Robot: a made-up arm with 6 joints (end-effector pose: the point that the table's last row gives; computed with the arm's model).
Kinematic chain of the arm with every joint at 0, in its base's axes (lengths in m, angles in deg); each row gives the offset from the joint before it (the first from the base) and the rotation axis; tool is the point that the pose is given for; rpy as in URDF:
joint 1: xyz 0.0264 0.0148 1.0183 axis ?
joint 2: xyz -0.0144 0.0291 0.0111 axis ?
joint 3: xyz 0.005 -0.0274 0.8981 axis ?
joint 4: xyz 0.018 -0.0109 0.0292 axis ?
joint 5: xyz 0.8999 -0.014 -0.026 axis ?
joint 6: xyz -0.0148 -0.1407 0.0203 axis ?
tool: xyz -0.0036 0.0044 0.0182 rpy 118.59 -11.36 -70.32
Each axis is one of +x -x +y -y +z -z.
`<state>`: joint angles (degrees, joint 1 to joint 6).
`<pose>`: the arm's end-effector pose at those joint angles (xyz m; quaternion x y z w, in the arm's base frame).
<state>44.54 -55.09 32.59 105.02 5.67 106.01</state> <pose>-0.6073 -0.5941 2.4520 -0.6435 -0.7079 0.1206 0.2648</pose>
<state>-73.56 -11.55 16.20 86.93 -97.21 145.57</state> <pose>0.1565 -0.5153 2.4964 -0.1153 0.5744 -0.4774 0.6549</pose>
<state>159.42 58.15 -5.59 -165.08 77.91 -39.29</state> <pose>-1.1144 0.2749 0.7218 0.6184 -0.3400 -0.6583 0.2621</pose>
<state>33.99 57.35 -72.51 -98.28 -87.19 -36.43</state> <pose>0.0425 0.0496 0.8605 0.4229 -0.1701 0.8705 0.1855</pose>
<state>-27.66 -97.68 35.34 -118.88 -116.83 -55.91</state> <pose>-1.2418 0.7851 1.6856 0.6709 -0.0008 -0.0970 0.7352</pose>
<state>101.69 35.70 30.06 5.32 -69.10 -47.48</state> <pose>-0.0995 1.4784 1.7112 0.4315 0.1201 -0.2093 0.8692</pose>
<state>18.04 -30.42 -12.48 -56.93 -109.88 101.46</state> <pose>0.4810 0.0855 2.0059 0.5662 0.2645 0.4699 0.6234</pose>
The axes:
joint 1: +z
joint 2: +y
joint 3: -y
joint 4: -x
joint 5: -y
joint 6: -x

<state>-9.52 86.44 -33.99 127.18 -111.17 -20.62</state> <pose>0.5707 -0.0081 0.1666 -0.5336 0.0458 0.1529 0.8305</pose>
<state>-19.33 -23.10 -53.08 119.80 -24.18 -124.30</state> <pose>0.5350 -0.0882 1.5617 0.4146 -0.6543 -0.4714 0.4216</pose>
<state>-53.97 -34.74 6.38 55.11 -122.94 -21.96</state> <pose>-0.0106 -0.1472 2.5075 -0.1601 -0.4737 -0.8659 0.0086</pose>
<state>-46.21 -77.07 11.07 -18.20 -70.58 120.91</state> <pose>-0.6556 0.5217 2.1526 -0.2596 -0.5312 0.1487 0.7926</pose>
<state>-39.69 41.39 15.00 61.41 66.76 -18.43</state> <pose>1.0615 -0.9848 1.4483 0.5858 -0.5676 0.0852 0.5722</pose>
